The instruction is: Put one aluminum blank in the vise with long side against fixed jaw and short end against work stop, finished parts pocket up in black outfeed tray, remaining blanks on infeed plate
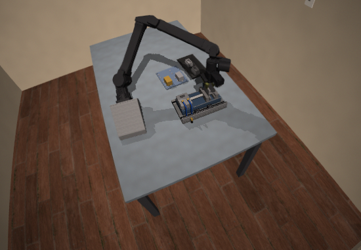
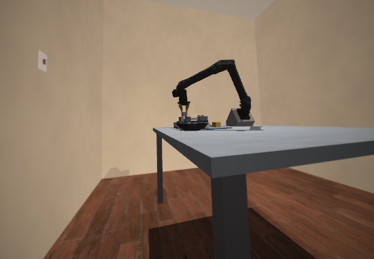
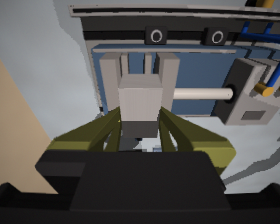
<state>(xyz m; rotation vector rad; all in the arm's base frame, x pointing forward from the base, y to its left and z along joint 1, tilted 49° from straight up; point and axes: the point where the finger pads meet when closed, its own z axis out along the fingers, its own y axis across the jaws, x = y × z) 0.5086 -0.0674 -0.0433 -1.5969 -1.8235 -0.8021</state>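
Now: hand 10 cm above the blue vise base and 7 cm past it. From my hand the other things lie so: yellow brass blank 24 cm to the left, 21 cm behind, 11 cm below.
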